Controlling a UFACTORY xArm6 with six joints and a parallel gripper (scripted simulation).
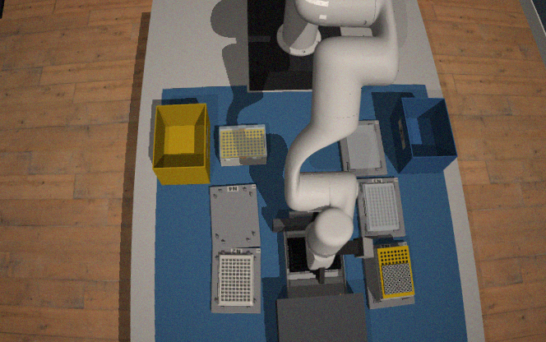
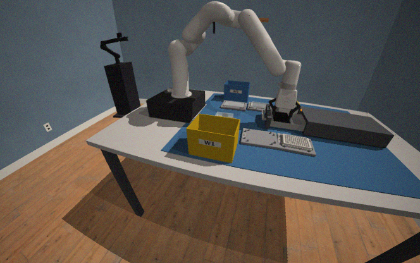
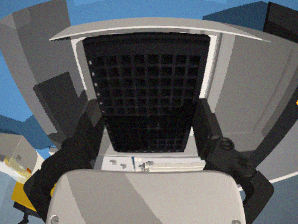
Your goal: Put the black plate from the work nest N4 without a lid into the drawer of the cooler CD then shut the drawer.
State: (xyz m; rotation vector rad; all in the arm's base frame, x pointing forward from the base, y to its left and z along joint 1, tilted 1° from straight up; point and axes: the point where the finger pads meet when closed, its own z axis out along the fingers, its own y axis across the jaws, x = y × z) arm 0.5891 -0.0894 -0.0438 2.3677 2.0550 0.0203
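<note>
The black plate lies 10 mm below my hand. The rest, counted from my hand: blue bin (250 mm behind, 370 mm to the left, 10 mm below); yellow bin W1 (340 mm behind, 270 mm to the right, 10 mm below); cooler drawer (30 mm ahead, 20 mm below).
</note>
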